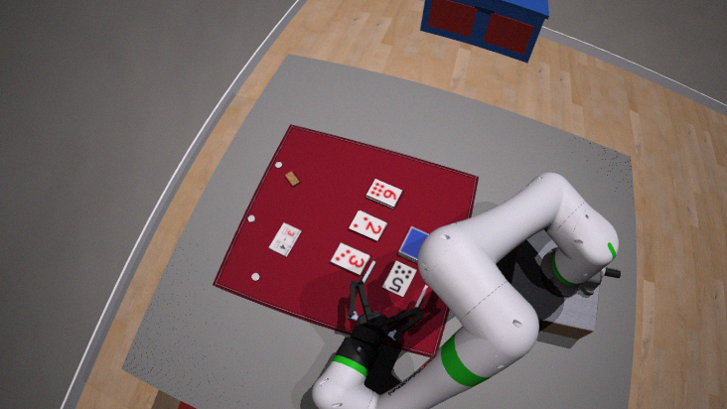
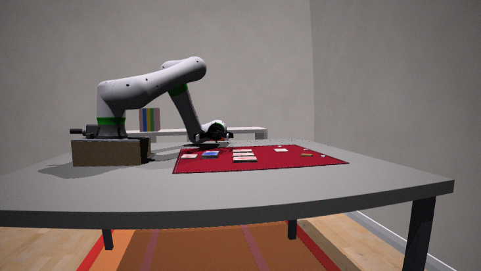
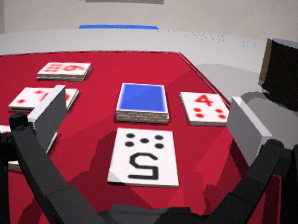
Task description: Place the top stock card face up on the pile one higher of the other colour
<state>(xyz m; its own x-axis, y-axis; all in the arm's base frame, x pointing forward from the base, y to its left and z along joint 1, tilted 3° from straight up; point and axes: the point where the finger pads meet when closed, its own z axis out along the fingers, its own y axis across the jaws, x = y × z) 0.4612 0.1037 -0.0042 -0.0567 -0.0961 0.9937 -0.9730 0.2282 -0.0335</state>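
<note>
Now: the black 5 card 70 mm below my hand, 30 mm to the right of it and 10 mm behind it. Round my hand: red card cloth (150 mm ahead, 140 mm to the right, 80 mm below); then brown block (370 mm ahead, 260 mm to the right, 60 mm below).
</note>
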